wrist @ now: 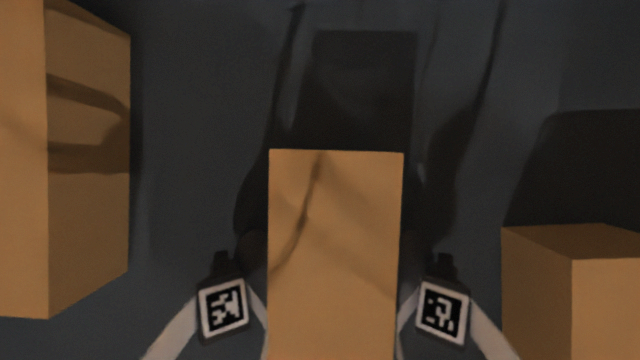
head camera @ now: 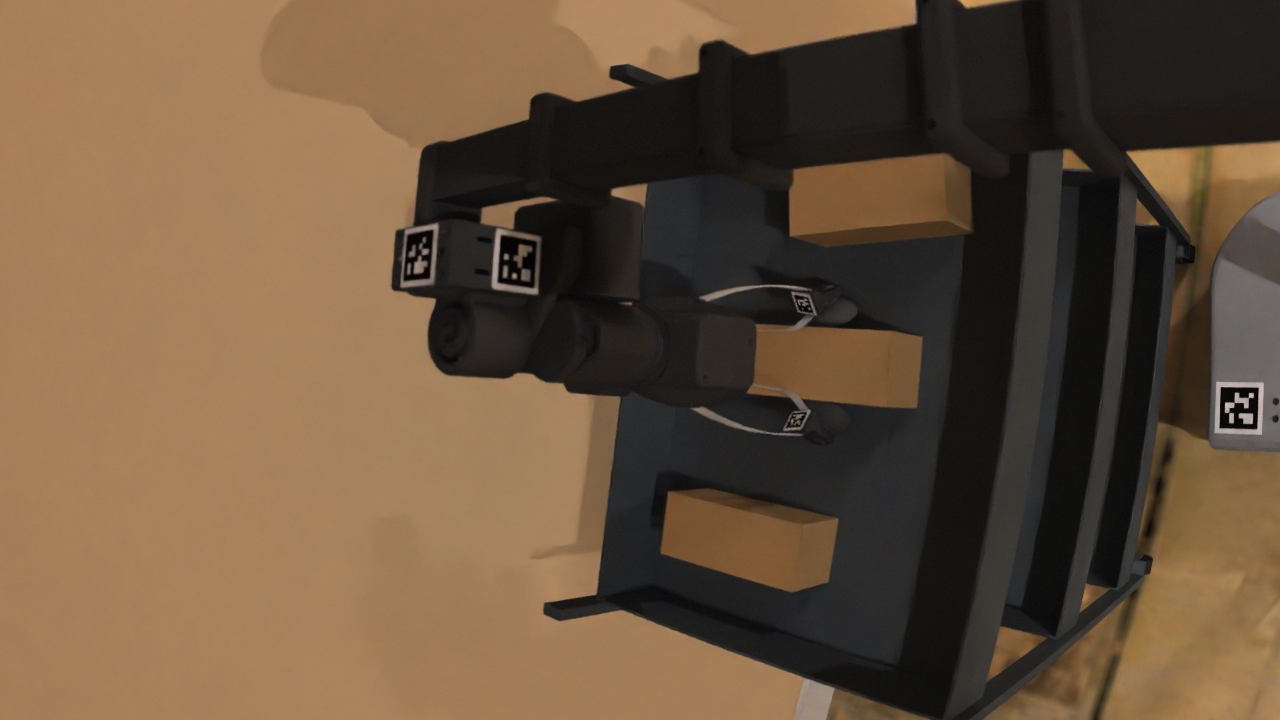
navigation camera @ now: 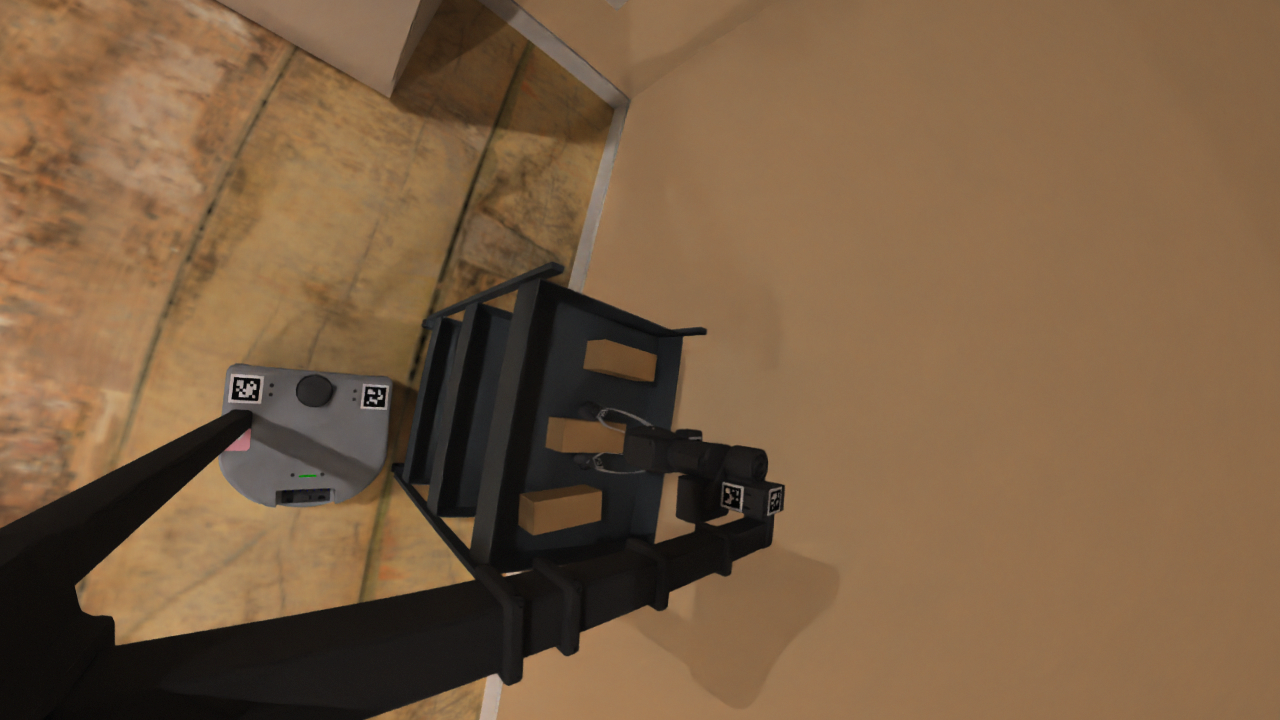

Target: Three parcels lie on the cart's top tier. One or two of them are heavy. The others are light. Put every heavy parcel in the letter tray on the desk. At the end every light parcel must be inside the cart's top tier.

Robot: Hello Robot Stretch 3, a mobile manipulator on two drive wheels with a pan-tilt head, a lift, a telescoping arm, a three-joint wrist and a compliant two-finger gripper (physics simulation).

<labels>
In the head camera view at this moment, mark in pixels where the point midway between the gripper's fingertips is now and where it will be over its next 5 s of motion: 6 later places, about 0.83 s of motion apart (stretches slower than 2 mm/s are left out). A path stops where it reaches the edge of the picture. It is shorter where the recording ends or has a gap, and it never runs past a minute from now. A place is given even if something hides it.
My gripper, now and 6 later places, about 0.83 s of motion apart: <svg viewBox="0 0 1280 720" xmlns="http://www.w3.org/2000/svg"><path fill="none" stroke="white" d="M841 364L797 361L728 354L591 351L466 348L665 353L727 354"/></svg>
</labels>
